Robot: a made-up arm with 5 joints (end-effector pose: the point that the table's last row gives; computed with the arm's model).
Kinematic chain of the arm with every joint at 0, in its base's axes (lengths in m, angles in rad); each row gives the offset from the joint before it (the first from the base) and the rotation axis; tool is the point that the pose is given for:
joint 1: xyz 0 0 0.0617 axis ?
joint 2: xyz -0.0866 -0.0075 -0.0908 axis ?
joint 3: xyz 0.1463 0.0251 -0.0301 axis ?
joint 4: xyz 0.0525 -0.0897 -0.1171 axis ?
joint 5: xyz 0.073 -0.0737 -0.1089 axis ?
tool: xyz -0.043 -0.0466 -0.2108
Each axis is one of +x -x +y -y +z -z.
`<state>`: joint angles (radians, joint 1 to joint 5).
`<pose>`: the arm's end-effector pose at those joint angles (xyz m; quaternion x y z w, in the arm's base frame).
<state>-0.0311 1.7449 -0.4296 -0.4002 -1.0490</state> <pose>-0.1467 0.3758 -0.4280 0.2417 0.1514 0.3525 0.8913</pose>
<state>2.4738 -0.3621 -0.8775 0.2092 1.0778</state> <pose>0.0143 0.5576 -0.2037 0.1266 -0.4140 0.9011 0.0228</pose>
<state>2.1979 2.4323 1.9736 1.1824 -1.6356</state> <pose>-0.3062 0.0457 -0.0511 -0.3013 0.6953 -0.4907 0.4301</pose>
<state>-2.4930 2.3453 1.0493 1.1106 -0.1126</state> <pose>0.0545 -0.3468 -0.2041 -0.4487 0.4336 0.1664 0.7635</pose>
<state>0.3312 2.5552 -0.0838 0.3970 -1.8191</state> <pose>-0.2891 0.2335 -0.4542 0.1680 -0.1109 0.4911 0.8475</pose>
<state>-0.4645 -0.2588 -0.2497 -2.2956 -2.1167</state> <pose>0.2128 0.0173 0.0502 0.7267 0.5414 -0.3856 0.1734</pose>
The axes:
joint 1: +z
joint 2: +z
joint 3: +y
joint 4: -x
joint 5: +z

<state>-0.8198 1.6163 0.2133 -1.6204 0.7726</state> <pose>-0.0975 0.3985 -0.3189 0.7194 0.0820 0.4297 0.5396</pose>
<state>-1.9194 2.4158 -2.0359 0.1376 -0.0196</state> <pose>0.5550 0.1145 0.2009 0.1817 -0.8301 0.0669 0.5229</pose>
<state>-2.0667 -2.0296 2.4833 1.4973 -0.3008</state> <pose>0.3141 0.3619 -0.0744 0.7272 -0.0143 -0.5700 0.3822</pose>
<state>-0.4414 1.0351 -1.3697 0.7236 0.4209</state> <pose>0.4856 -0.0413 -0.0096 -0.2221 -0.6131 0.1562 0.7419</pose>
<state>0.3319 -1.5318 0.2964 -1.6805 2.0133</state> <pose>0.2651 -0.1946 -0.2801 0.0721 -0.7397 0.1601 0.6496</pose>
